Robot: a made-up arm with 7 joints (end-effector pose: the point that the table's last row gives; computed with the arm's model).
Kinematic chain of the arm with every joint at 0, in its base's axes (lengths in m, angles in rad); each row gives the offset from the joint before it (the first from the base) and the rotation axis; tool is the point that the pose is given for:
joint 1: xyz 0 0.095 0 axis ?
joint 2: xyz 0 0.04 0 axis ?
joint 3: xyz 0 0 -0.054 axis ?
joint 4: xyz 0 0 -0.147 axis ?
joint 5: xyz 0 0 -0.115 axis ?
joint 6: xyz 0 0 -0.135 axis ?
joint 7: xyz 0 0 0 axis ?
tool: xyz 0 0 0
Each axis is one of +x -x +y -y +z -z.
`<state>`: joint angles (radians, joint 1 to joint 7).
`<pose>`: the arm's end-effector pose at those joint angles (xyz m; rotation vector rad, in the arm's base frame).
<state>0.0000 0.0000 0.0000 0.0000 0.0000 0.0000 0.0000</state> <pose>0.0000 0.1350 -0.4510 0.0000 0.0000 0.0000</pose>
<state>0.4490 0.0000 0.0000 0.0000 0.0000 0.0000 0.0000</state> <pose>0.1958 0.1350 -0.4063 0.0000 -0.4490 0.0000</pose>
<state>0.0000 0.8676 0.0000 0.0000 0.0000 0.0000 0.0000</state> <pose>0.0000 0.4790 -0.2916 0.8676 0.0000 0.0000</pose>
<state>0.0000 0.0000 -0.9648 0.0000 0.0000 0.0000 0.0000</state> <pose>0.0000 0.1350 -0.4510 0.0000 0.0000 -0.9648</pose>
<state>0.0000 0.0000 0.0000 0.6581 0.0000 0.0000 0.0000</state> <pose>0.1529 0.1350 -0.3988 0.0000 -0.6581 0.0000</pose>
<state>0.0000 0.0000 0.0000 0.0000 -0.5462 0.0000 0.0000</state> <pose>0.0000 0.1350 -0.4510 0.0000 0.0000 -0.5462</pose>
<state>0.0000 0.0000 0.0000 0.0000 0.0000 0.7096 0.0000</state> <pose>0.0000 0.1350 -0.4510 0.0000 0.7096 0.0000</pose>
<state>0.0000 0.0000 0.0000 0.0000 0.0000 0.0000 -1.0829</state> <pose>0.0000 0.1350 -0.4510 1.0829 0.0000 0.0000</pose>
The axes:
joint 1: -y
joint 2: +x
joint 3: +z
joint 4: -y
joint 5: +z
joint 6: +y
joint 7: -x

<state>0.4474 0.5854 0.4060 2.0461 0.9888 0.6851 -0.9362</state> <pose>0.1944 0.2560 0.0670 0.2817 -1.7162 0.8860</pose>
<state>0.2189 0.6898 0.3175 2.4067 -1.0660 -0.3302 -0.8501</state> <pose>0.1508 0.1852 0.0554 -1.4895 1.9623 0.2727</pose>
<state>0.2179 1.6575 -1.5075 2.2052 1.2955 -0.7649 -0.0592</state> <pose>0.0547 0.2050 -0.1882 -0.5726 -1.0862 -0.1098</pose>
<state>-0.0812 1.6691 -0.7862 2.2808 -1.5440 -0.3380 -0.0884</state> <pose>0.1230 0.1860 -0.1402 -0.4198 0.8587 2.6093</pose>
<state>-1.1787 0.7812 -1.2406 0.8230 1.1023 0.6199 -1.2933</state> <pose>-0.3336 0.2731 -0.2022 0.9485 1.1387 -1.1972</pose>
